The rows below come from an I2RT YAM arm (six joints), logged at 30 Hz.
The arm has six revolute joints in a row. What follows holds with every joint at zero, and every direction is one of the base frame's.
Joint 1 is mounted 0.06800 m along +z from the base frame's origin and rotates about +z.
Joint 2 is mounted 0.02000 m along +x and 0.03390 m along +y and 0.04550 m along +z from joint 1 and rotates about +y.
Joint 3 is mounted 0.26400 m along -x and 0.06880 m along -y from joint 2 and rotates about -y.
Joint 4 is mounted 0.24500 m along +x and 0.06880 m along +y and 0.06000 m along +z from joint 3 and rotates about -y.
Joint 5 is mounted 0.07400 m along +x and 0.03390 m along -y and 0.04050 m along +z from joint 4 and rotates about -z.
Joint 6 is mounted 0.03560 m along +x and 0.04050 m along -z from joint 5 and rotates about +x.
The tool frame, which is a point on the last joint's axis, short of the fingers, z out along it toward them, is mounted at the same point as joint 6; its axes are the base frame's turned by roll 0.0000, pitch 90.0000 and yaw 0.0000 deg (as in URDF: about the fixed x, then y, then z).
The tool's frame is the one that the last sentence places.
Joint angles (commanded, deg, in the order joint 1, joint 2, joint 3, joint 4, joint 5, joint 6), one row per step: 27.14 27.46 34.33 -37.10 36.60 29.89; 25.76 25.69 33.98 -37.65 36.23 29.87; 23.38 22.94 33.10 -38.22 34.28 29.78; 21.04 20.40 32.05 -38.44 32.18 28.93; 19.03 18.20 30.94 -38.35 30.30 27.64; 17.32 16.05 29.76 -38.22 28.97 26.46; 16.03 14.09 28.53 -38.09 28.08 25.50; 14.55 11.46 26.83 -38.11 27.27 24.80; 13.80 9.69 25.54 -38.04 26.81 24.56; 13.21 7.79 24.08 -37.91 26.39 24.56; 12.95 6.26 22.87 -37.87 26.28 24.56; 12.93 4.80 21.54 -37.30 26.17 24.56; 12.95 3.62 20.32 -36.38 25.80 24.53; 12.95 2.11 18.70 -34.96 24.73 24.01
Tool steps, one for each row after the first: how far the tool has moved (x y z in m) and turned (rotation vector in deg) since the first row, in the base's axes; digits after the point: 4 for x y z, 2 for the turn. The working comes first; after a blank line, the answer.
Tool pose at each row, in the base's axes (x y z in m, rotation vector in deg; the steps are taken from these numbers as rounded here): 0.1080 0.0315 0.2725 23.93 111.30 -1.82; 0.1041 0.0269 0.2723 25.27 110.45 -1.83; 0.0986 0.0208 0.2700 26.71 109.67 -0.81; 0.0939 0.0158 0.2668 27.22 109.08 -0.17; 0.0904 0.0122 0.2632 27.03 108.60 0.09; 0.0870 0.0091 0.2592 26.93 107.97 0.01; 0.0842 0.0068 0.2547 26.82 107.43 -0.22; 0.0806 0.0041 0.2479 27.18 106.69 -0.49; 0.0786 0.0028 0.2426 27.43 106.21 -0.46; 0.0768 0.0018 0.2366 27.77 105.68 -0.21; 0.0756 0.0012 0.2314 27.98 105.32 -0.12; 0.0751 0.0011 0.2264 27.98 104.70 0.28; 0.0754 0.0014 0.2223 27.78 104.01 1.00; 0.0762 0.0022 0.2172 26.74 103.24 2.19

-0.0039 -0.0046 -0.0002 0.54 -0.69 -1.05; -0.0094 -0.0107 -0.0025 1.85 -1.45 -1.69; -0.0141 -0.0157 -0.0057 2.48 -2.06 -1.84; -0.0176 -0.0193 -0.0093 2.51 -2.59 -1.66; -0.0210 -0.0224 -0.0133 2.34 -3.21 -1.72; -0.0238 -0.0247 -0.0178 2.06 -3.71 -1.83; -0.0274 -0.0274 -0.0246 1.97 -4.35 -2.31; -0.0294 -0.0287 -0.0299 2.06 -4.79 -2.55; -0.0312 -0.0297 -0.0359 2.34 -5.30 -2.75; -0.0324 -0.0303 -0.0411 2.47 -5.64 -2.91; -0.0329 -0.0304 -0.0461 2.68 -6.31 -2.81; -0.0326 -0.0301 -0.0502 3.02 -7.11 -2.44; -0.0318 -0.0293 -0.0553 3.26 -8.16 -1.26
